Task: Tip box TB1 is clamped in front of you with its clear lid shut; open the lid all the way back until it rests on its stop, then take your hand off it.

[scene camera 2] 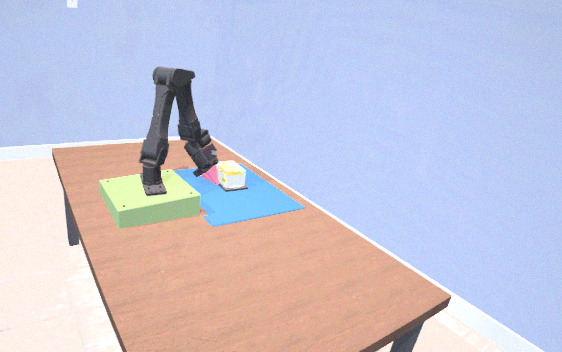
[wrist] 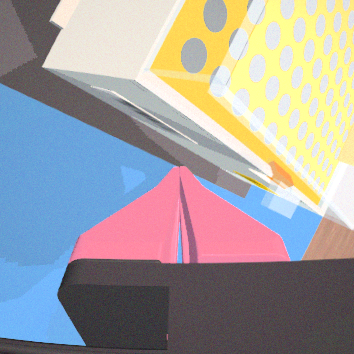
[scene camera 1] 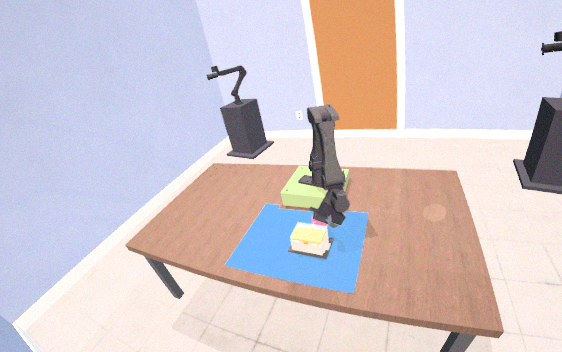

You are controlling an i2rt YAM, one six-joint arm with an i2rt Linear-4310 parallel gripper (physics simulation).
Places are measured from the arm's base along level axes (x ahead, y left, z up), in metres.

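Pixels of known places: gripper, fingertip midpoint: (scene camera 2: 218, 184) (wrist: 179, 177); arm's base, link origin: (scene camera 2: 152, 184) (scene camera 1: 318, 182).
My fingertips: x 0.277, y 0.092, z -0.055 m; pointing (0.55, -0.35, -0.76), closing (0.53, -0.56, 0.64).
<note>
For each thing: its top centre in the pictures, then the offset to it from my fingertips. "spot": a spot on its surface instead. Level surfaces: height alone.
- Tip box TB1, top centre: (scene camera 1: 308, 231) (scene camera 2: 230, 165) dx +0.054, dy +0.023, dz +0.071 m
- dark base plate, surface spot: (wrist: 75, 102) spot: dx +0.000, dy +0.062, dz +0.002 m
- orange latch piece, surface spot: (wrist: 281, 174) spot: dx +0.008, dy +0.039, dz +0.063 m
- clear tab, top centre: (wrist: 285, 201) dx +0.008, dy +0.017, dz +0.058 m
- blue mat, surface height: dz -0.006 m
- wooden table, surface height: dz -0.009 m
Tip box TB1 (scene camera 1: 310, 245) (scene camera 2: 232, 179) (wrist: 100, 45) is a pale box with a yellow, hole-patterned rack on top, on a dark base plate (wrist: 75, 102). Its clear lid (wrist: 260, 127) looks down over the rack; a slight gap would be hard to tell. An orange latch piece (wrist: 281, 174) and a clear tab (wrist: 281, 202) show on the near long side. My gripper (scene camera 1: 319, 224) (scene camera 2: 218, 183) (wrist: 179, 177) is shut and empty, its pink fingertips together, low beside that side. In the wrist view the tips lie left of the tab. Contact with the box cannot be told.
A blue mat (scene camera 1: 260, 250) (scene camera 2: 260, 200) lies under the box on the wooden table (scene camera 1: 425, 260) (scene camera 2: 250, 280). The arm stands on a green block (scene camera 1: 300, 197) (scene camera 2: 160, 215) behind the mat. Two dark pedestals (scene camera 1: 244, 127) (scene camera 1: 547, 145) with arms stand on the floor beyond.
</note>
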